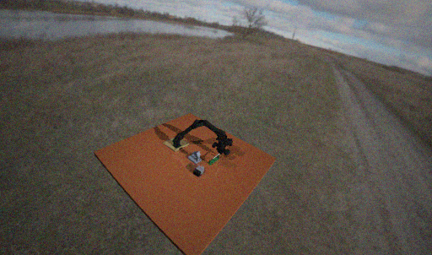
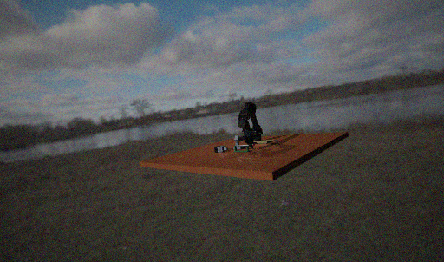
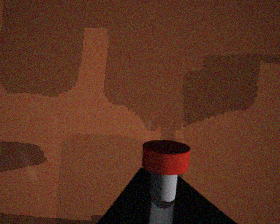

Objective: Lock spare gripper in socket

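The green cradle is 100 mm to the right of my gripper tip. The rest, counted from my gripper tip: spare gripper 310 mm to the right; then mount 220 mm to the right, 130 mm behind, 30 mm above.
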